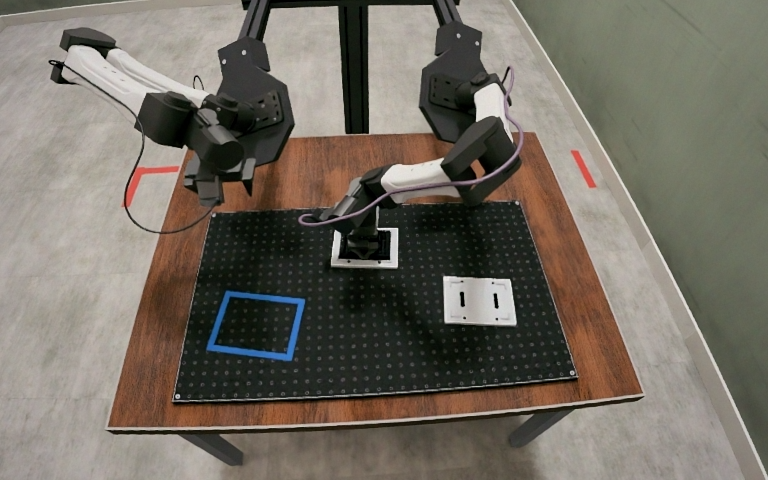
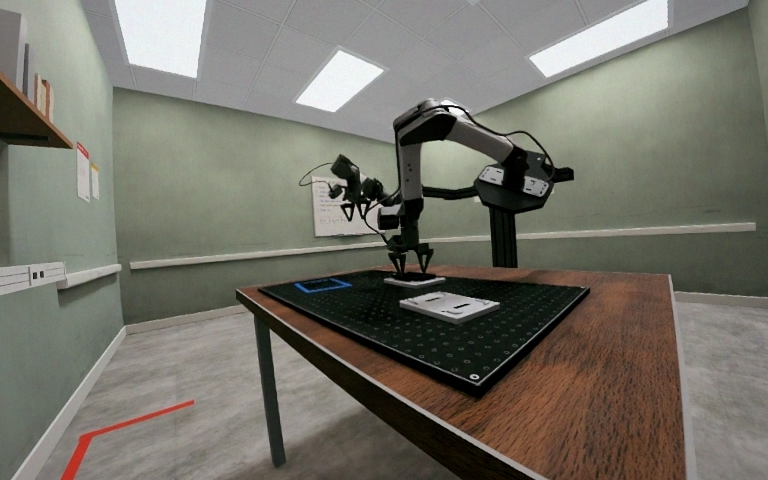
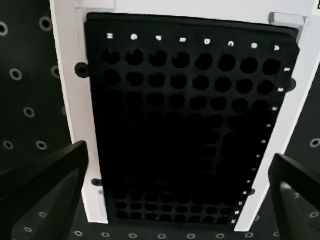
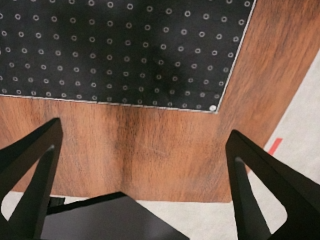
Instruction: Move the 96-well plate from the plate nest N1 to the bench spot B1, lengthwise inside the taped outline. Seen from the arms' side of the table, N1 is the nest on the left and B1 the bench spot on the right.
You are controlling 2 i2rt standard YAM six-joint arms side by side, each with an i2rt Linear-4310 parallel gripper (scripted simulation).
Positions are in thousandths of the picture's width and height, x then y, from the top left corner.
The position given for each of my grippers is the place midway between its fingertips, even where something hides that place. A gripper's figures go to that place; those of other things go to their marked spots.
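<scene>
My right gripper (image 1: 299, 409) is 96 cm from the lens, and there's a black 96-well plate (image 1: 499, 497) that's 109 cm from the lens.
</scene>
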